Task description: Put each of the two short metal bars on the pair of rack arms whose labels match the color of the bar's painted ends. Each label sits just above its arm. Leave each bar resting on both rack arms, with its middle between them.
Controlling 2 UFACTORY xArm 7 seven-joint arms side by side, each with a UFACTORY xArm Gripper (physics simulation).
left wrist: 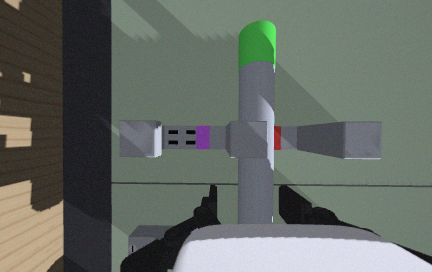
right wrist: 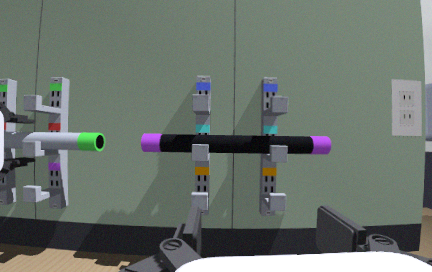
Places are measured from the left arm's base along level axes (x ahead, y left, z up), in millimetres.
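Where they show: left gripper, fingertip midpoint: [left wrist: 247, 198] [right wrist: 29, 140]; right gripper, fingertip midpoint: [right wrist: 259, 226].
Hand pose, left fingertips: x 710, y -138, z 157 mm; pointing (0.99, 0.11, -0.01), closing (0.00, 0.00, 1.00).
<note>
After its pixels a point has its place.
A grey bar with green ends [left wrist: 256, 95] @[z 154, x 661, y -44 mm] [right wrist: 65, 139] @[z 161, x 684, y -250 mm] rests on the middle arms of the left rack, under red labels [left wrist: 277, 138] [right wrist: 54, 127]. My left gripper [left wrist: 247, 198] @[z 157, x 710, y -138 mm] [right wrist: 29, 140] @[z 157, x 710, y -138 mm] is open, its fingers above and below this bar with gaps to it. That rack's top labels are green [right wrist: 55, 87] @[z 258, x 715, y -192 mm], its lowest purple [left wrist: 202, 137] [right wrist: 54, 166]. A black bar with purple ends [right wrist: 235, 144] @[z 158, x 721, y -529 mm] rests on the right rack's middle arms, under cyan labels [right wrist: 202, 129] @[z 182, x 746, y -470 mm]. My right gripper [right wrist: 259, 226] @[z 106, x 550, y -549 mm] is open and empty, below the black bar in the right wrist view.
The right rack also has blue labels [right wrist: 203, 86] @[z 258, x 746, y -470 mm] above its top arms and orange labels [right wrist: 202, 171] @[z 108, x 746, y -471 mm] above its lowest arms. The racks stand out from a green wall [left wrist: 350, 60] @[z 282, x 711, y 21 mm] [right wrist: 320, 60] @[z 321, x 791, y -691 mm]. A wall outlet plate [right wrist: 406, 127] @[z 194, x 812, y -876 mm] is at the right. A dark baseboard [left wrist: 87, 100] @[z -35, x 716, y -27 mm] [right wrist: 120, 235] @[z -27, x 748, y -309 mm] borders a wooden floor.
</note>
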